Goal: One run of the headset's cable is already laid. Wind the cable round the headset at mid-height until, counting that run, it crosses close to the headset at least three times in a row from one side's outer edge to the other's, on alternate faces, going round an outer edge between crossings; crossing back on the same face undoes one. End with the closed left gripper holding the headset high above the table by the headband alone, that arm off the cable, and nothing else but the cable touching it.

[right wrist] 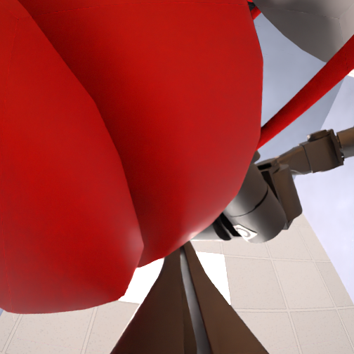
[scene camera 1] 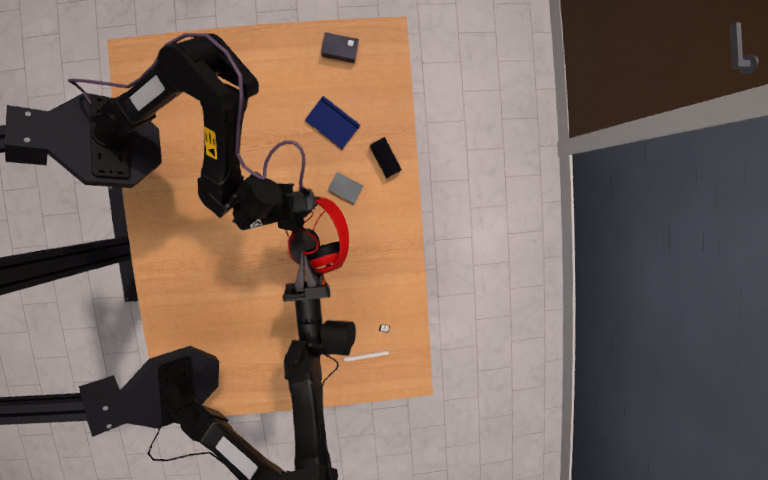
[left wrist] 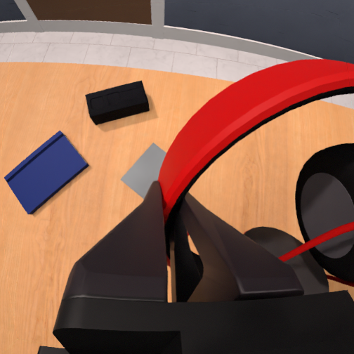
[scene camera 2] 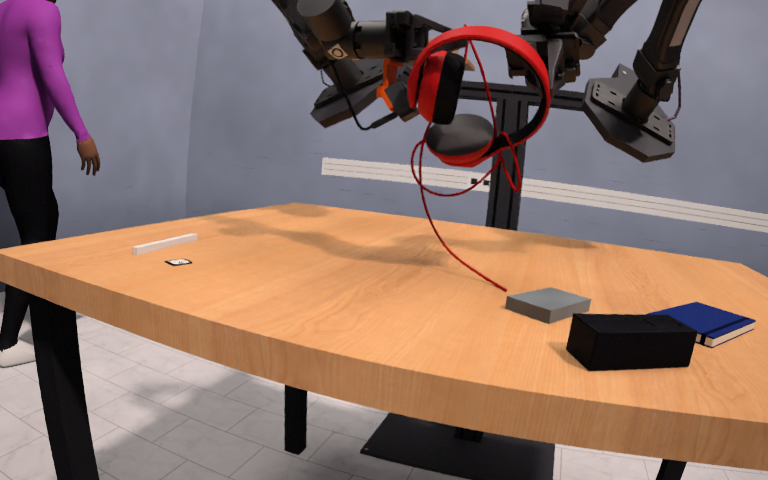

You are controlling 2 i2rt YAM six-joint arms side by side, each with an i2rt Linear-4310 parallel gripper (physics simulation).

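Places are measured from the left arm's base along level axes (x ahead, y left, z up), in millimetres.
Pixels of known places: left gripper, fingertip midpoint: (scene camera 1: 318,199) (scene camera 2: 546,94); right gripper, fingertip midpoint: (scene camera 1: 303,251) (scene camera 2: 468,40); left arm's base, link origin: (scene camera 1: 108,137) (scene camera 2: 632,113); right arm's base, link origin: (scene camera 1: 175,391) (scene camera 2: 353,85).
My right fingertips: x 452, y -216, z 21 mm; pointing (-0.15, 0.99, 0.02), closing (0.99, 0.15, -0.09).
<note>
Ahead of a thing's pixels: the offset from my right fingertips to its top centre. "spot": to the spot under its first point. Level surfaces: height alone.
The red headset (scene camera 1: 342,226) (scene camera 2: 492,35) (left wrist: 250,105) (right wrist: 190,125) hangs above the table with both ear cups showing. My left gripper (scene camera 1: 314,202) (left wrist: 164,190) is shut on its headband. My right gripper (scene camera 1: 305,255) (right wrist: 176,239) is shut at the ear cups; in scene camera 2 two strands of the red cable @(spot: 10 mm back, 2 mm left, 293 mm down) (scene camera 2: 453,254) (left wrist: 312,242) (right wrist: 310,95) rise inside the headband to a peak at its fingertips. The ear cup partly hides them in the right wrist view. More cable loops hang under the lower ear cup, and one run drops to the table. Which face each strand crosses is unclear.
On the table @(320 mm down) (scene camera 1: 226,362) (scene camera 2: 339,316) lie a grey box @(76 mm ahead, 157 mm left, 305 mm down) (scene camera 1: 345,187) (scene camera 2: 548,304) (left wrist: 145,170), a black box @(187 mm ahead, 255 mm left, 285 mm down) (scene camera 1: 385,157) (scene camera 2: 631,342) (left wrist: 118,102), a blue notebook @(22 mm ahead, 346 mm left, 308 mm down) (scene camera 1: 332,122) (left wrist: 46,172), a dark box @(25 mm ahead, 563 mm left, 279 mm down) (scene camera 1: 338,49), a white bar @(181 mm ahead, 365 mm right, 310 mm down) (scene camera 1: 366,356) (scene camera 2: 165,243) and a small card @(230 mm ahead, 272 mm right, 318 mm down) (scene camera 1: 384,328).
</note>
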